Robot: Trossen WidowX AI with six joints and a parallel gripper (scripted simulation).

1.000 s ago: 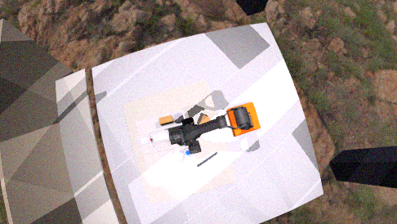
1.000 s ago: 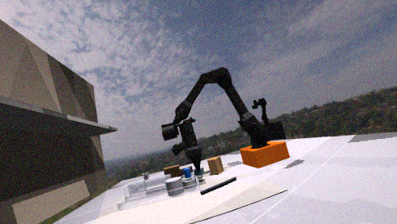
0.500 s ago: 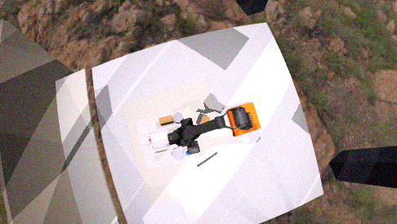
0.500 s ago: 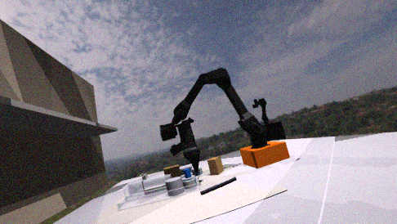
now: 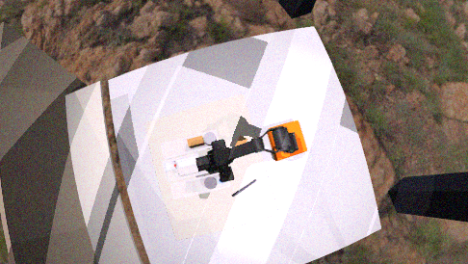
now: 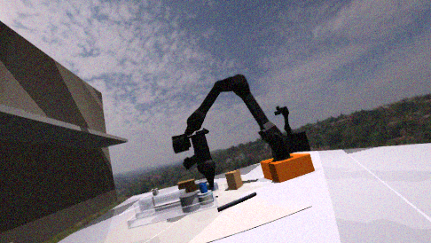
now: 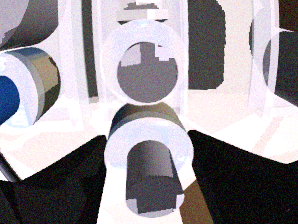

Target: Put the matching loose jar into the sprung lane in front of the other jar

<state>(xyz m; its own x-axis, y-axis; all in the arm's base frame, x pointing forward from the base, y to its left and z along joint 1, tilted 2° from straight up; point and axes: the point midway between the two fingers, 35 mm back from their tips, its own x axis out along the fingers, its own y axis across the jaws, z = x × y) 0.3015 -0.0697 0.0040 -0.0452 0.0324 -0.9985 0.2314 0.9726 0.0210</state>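
Right now the clear rack is 16 cm ahead of my gripper tip, 6 cm to the right of it and 3 cm below it. From my gripper tip the other things lie so: black rod (3 cm behind, 15 cm to the left, 4 cm below).
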